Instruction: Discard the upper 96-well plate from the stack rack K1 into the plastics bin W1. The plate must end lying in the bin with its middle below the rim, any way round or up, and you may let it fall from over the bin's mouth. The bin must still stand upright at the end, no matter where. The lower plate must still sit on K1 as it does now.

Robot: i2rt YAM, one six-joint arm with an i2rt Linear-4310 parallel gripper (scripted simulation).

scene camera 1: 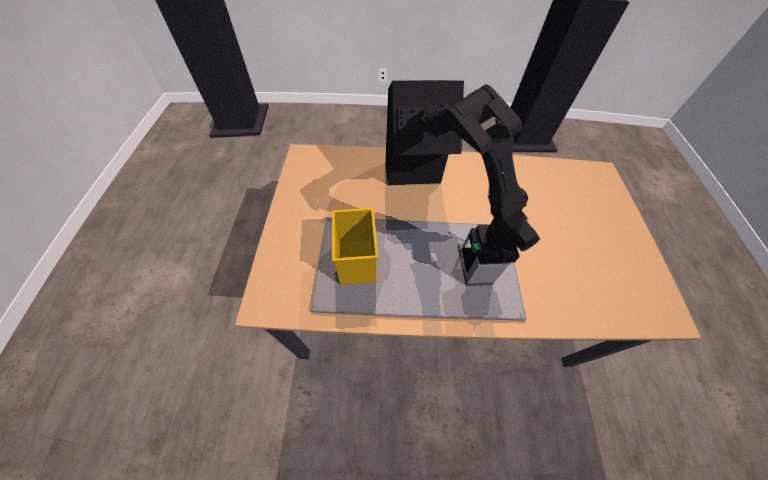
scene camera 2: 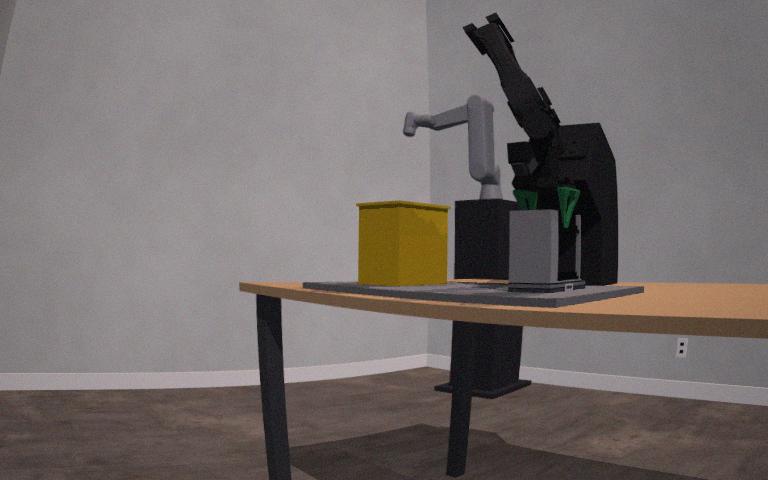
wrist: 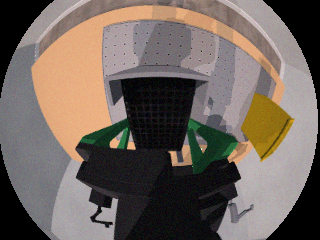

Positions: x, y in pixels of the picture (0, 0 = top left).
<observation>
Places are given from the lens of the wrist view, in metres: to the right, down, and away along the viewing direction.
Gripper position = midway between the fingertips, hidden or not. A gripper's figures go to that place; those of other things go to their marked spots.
my gripper [wrist: 158, 121]: 0.00, 0.00, 0.13
yellow plastics bin W1 [wrist: 264, 125]: 0.36, 0.01, 0.16
</observation>
